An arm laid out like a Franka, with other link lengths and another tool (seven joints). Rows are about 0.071 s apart.
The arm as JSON. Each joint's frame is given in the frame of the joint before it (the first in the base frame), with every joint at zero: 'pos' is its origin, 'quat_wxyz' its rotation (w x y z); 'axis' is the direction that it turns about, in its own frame. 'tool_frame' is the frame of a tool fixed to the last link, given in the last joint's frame.
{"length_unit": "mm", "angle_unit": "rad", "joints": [
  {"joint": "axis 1", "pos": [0.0, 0.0, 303.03], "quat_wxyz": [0.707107, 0.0, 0.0, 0.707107], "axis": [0.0, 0.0, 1.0]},
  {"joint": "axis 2", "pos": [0.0, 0.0, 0.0], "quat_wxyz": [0.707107, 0.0, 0.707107, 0.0], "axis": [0.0, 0.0, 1.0]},
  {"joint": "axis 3", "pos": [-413.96, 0.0, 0.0], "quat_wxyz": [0.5, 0.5, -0.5, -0.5], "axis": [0.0, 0.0, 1.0]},
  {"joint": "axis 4", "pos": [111.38, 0.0, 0.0], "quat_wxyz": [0.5, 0.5, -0.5, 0.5], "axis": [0.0, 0.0, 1.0]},
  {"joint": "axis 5", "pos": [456.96, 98.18, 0.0], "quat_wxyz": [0.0, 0.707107, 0.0, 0.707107], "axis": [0.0, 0.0, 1.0]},
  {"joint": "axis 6", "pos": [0.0, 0.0, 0.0], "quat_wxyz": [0.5, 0.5, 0.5, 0.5], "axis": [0.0, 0.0, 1.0]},
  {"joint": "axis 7", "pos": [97.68, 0.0, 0.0], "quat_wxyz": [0.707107, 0.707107, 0.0, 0.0], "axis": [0.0, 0.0, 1.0]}
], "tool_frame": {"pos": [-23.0, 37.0, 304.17], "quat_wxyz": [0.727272, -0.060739, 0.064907, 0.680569]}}
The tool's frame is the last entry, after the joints.
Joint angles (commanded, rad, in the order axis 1, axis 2, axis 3, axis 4, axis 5, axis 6, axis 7), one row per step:
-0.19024, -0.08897, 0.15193, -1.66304, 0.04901, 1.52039, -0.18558
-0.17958, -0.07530, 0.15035, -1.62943, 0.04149, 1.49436, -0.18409
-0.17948, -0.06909, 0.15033, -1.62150, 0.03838, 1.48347, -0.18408
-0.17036, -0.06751, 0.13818, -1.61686, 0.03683, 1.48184, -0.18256
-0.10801, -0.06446, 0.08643, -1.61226, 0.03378, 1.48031, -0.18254
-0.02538, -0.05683, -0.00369, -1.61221, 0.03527, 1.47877, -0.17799
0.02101, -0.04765, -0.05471, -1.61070, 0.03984, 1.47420, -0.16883
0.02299, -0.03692, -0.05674, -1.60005, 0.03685, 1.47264, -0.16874
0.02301, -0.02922, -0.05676, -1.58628, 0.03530, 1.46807, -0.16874
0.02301, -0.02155, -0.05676, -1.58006, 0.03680, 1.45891, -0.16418
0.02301, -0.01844, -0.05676, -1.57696, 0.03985, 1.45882, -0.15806
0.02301, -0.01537, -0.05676, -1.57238, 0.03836, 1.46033, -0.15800
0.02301, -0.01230, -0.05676, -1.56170, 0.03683, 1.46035, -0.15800
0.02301, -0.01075, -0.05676, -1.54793, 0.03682, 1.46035, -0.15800
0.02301, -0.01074, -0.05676, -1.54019, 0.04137, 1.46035, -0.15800
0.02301, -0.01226, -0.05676, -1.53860, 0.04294, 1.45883, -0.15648
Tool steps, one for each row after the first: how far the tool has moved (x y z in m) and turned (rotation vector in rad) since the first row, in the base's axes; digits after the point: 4 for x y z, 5 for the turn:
0.0021, 0.0029, 0.0079, -0.00523, 0.00614, 0.00883
0.0017, 0.0018, 0.0078, -0.00710, 0.01530, 0.00927
0.0022, -0.0007, 0.0092, -0.00773, 0.01381, 0.00480
0.0037, 0.0040, 0.0099, -0.00714, 0.01333, 0.01550
0.0043, -0.0011, 0.0052, 0.00017, 0.02216, 0.00380
0.0046, -0.0028, 0.0000, 0.00694, 0.03461, -0.00958
0.0085, -0.0038, -0.0010, 0.00348, 0.03634, -0.00977
0.0116, -0.0043, 0.0011, 0.00145, 0.03488, -0.00967
0.0115, -0.0037, -0.0009, 0.00246, 0.04562, -0.01385
0.0125, -0.0026, -0.0012, 0.00487, 0.04588, -0.01984
0.0146, -0.0031, -0.0007, 0.00313, 0.04290, -0.02002
0.0174, -0.0037, 0.0029, 0.00125, 0.03531, -0.02008
0.0205, -0.0038, 0.0090, 0.00086, 0.02309, -0.02009
0.0220, -0.0024, 0.0128, 0.00522, 0.01526, -0.01987
0.0215, -0.0019, 0.0144, 0.00674, 0.01369, -0.02124

